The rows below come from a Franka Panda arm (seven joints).
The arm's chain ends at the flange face. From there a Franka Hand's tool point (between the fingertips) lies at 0.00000 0.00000 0.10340 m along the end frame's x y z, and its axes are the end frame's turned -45 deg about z.
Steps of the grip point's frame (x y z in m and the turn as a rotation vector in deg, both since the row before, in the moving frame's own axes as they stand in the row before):
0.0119, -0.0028, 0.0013, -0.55, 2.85, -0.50
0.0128, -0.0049, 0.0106, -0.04, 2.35, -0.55
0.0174, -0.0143, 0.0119, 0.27, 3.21, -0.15
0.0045, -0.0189, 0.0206, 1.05, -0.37, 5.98
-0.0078, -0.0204, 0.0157, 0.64, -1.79, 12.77
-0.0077, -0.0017, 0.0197, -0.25, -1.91, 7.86
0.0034, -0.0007, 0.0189, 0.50, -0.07, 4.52
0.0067, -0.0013, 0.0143, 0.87, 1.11, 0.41
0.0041, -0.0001, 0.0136, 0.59, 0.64, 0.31
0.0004, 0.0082, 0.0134, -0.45, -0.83, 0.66
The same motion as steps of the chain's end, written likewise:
0.0021, -0.0074, 0.0014, 1.63, 2.40, -0.50
0.0026, -0.0096, 0.0107, 1.63, 1.69, -0.55
-0.0016, -0.0180, 0.0121, 2.46, 2.08, -0.15
-0.0084, -0.0156, 0.0206, 0.48, -1.00, 5.98
-0.0167, -0.0100, 0.0158, -0.81, -1.72, 12.77
-0.0043, 0.0016, 0.0198, -1.53, -1.17, 7.86
0.0026, -0.0023, 0.0189, 0.30, -0.40, 4.52
0.0035, -0.0031, 0.0143, 1.40, 0.17, 0.41
0.0028, -0.0014, 0.0136, 0.87, 0.04, 0.31
0.0066, 0.0039, 0.0134, -0.91, -0.27, 0.66

